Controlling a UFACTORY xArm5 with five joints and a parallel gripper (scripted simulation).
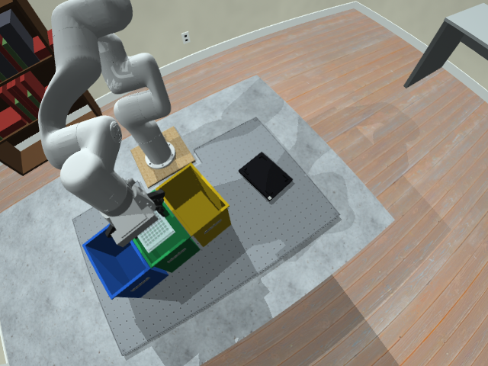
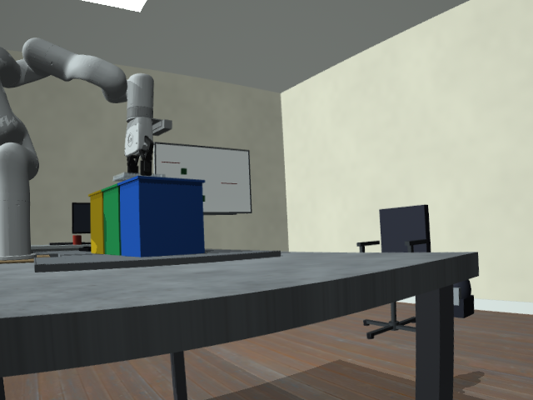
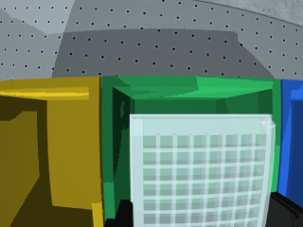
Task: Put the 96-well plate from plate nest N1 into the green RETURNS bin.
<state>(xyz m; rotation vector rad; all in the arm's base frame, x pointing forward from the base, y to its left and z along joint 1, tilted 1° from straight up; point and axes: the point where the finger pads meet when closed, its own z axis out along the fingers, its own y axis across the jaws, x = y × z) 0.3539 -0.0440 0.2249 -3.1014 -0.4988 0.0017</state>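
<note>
My gripper is now 10 mm above the white 96-well plate. The rest, counted from my hand: green bin: 130 mm below; then blue bin: 40 mm ahead, 120 mm to the right, 130 mm below; then yellow bin: 40 mm behind, 130 mm to the left, 130 mm below.
</note>
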